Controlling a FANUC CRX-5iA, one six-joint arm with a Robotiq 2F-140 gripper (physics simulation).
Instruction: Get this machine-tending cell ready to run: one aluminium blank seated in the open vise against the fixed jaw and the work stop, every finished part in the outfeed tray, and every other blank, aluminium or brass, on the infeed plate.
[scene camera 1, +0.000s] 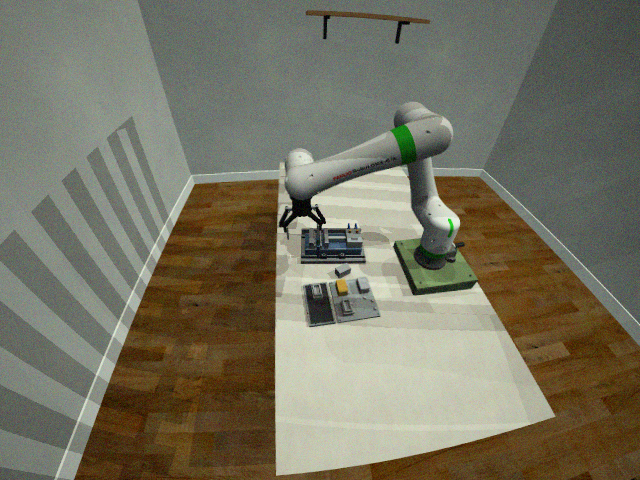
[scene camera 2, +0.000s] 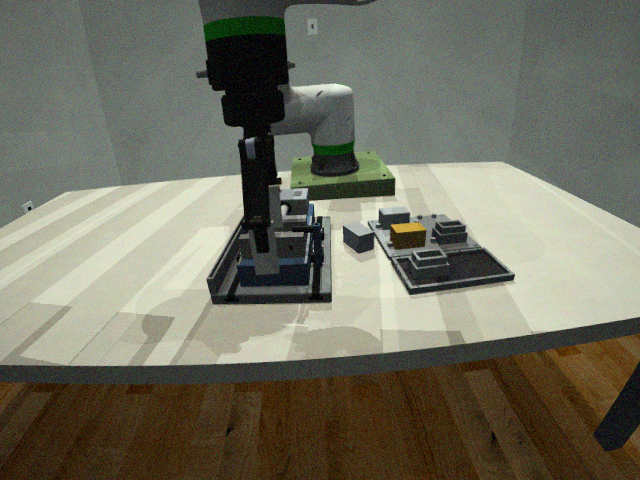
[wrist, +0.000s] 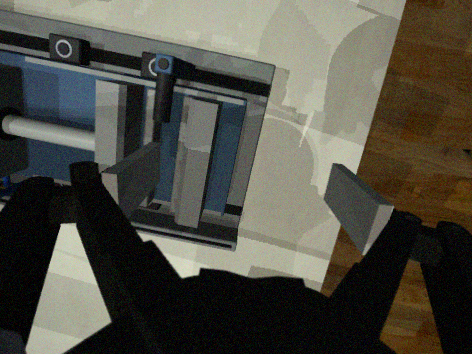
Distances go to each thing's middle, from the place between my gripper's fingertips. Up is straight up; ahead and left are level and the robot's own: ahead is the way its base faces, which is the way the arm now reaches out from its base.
I see the brass blank (scene camera 2: 409, 235) 26 cm to the left of my hand, 11 cm behind it and 7 cm below it. Round my hand: infeed plate (scene camera 2: 383, 236) (31 cm to the left, 16 cm behind, 9 cm below); dark outfeed tray (scene camera 2: 473, 265) (30 cm to the left, 9 cm below, 1 cm behind).
